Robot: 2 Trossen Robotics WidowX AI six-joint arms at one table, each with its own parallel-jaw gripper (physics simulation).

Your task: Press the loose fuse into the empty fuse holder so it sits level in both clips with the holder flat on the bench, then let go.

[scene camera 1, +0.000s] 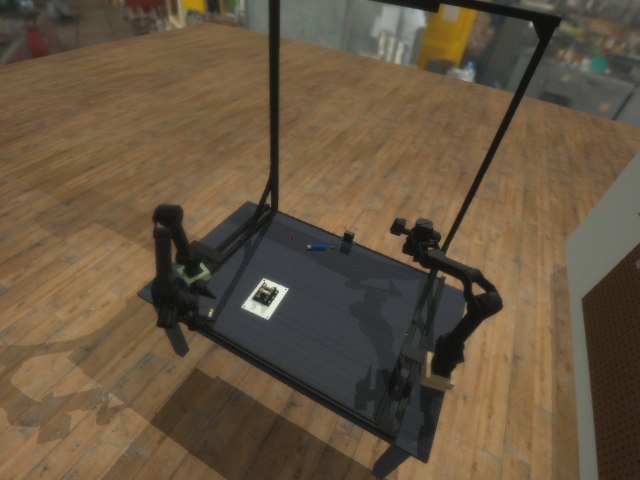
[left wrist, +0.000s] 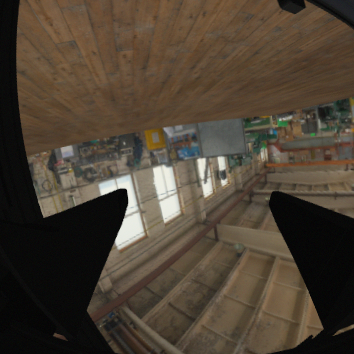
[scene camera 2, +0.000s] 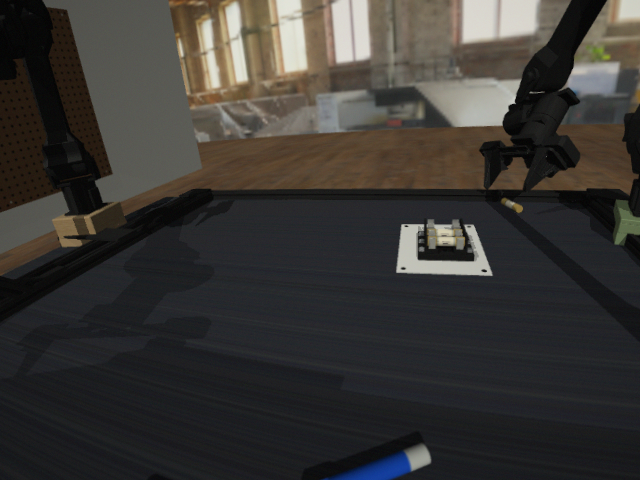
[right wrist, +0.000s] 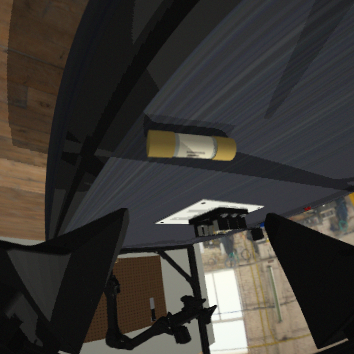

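Seen in the pictures: left gripper, between the fingertips: [scene camera 1: 413,222] [left wrist: 200,197] [right wrist: 210,301]; right gripper, between the fingertips: [scene camera 1: 215,309] [scene camera 2: 503,189] [right wrist: 198,218]; left arm's base, origin of its link: [scene camera 1: 441,367] [scene camera 2: 86,210]; right arm's base, origin of its link: [scene camera 1: 193,270].
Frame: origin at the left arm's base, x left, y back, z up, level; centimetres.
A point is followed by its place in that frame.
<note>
The loose fuse [scene camera 1: 210,312] @[x 3.0, y -87.3, z -4.9 cm] [scene camera 2: 511,205] @[x 3.1, y -86.8, z -5.3 cm] [right wrist: 192,146] @[x 4.2, y -87.6, z -5.1 cm], white with brass-coloured end caps, lies on the bench near its edge. The black fuse holder [scene camera 1: 266,294] @[x -12.5, y -70.4, z -5.1 cm] [scene camera 2: 445,254] @[x -16.5, y -70.1, z -5.1 cm] [right wrist: 220,220] @[x -9.6, y -74.0, z -4.2 cm] stands on a white plate [scene camera 1: 253,310] @[x -4.1, y -72.5, z -6.1 cm] [scene camera 2: 444,267] @[x -18.5, y -69.6, z -6.1 cm] [right wrist: 185,214] @[x -5.3, y -71.0, z -6.1 cm]. In scene camera 2 two fuses sit in its nearer clips, and the rear clip pair looks empty. My right gripper [scene camera 2: 506,189] @[x 2.7, y -84.8, z -2.0 cm] [right wrist: 198,218] @[x 2.7, y -84.8, z -2.0 cm] is open and empty, its fingertips above the bench close to the loose fuse, not touching it. My left gripper [left wrist: 200,197] @[x -44.4, y -20.3, z 24.5 cm] is open and empty, raised far from the holder.
A blue screwdriver [scene camera 1: 316,247] @[x -46.6, y -58.8, z -5.3 cm] [scene camera 2: 377,466] @[x -47.0, y -59.6, z -4.9 cm] lies on the bench, with a small red piece [scene camera 1: 291,235] @[x -50.6, y -72.9, z -5.7 cm] and a dark block [scene camera 1: 348,236] @[x -56.5, y -45.5, z -2.2 cm] near the same edge. Black frame posts [scene camera 1: 274,103] @[x -63.9, y -87.1, z 52.8 cm] rise beside the bench. A pegboard [right wrist: 135,295] @[x -28.7, y 61.0, z 29.0 cm] shows beyond the left arm.
</note>
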